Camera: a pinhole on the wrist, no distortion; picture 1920 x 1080 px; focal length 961.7 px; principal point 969.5 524.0 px. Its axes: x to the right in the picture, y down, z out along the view. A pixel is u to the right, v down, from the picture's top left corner.
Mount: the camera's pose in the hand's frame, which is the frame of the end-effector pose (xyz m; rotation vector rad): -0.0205 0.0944 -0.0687 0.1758 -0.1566 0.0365
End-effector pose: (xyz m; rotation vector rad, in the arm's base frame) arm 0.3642 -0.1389 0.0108 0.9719 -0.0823 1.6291
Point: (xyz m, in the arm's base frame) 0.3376 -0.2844 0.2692
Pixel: 1385.3 1006.6
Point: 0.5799 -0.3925 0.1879
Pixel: 978.9 443.3
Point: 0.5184 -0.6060 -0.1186
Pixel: 71.8 393.3
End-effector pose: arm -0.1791 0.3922 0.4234 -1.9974 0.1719 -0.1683
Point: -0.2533 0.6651 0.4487
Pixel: 787.3 35.3
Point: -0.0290 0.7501 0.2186
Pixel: 1297.4 560.0
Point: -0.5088 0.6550 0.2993
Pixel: 114.2 503.3
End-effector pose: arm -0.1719 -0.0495 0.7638 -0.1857 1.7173 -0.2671
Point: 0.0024 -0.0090 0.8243
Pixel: 810.6 431.4
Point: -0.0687 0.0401 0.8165
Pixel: 705.9 583.0
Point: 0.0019 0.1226 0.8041
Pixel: 726.0 989.7
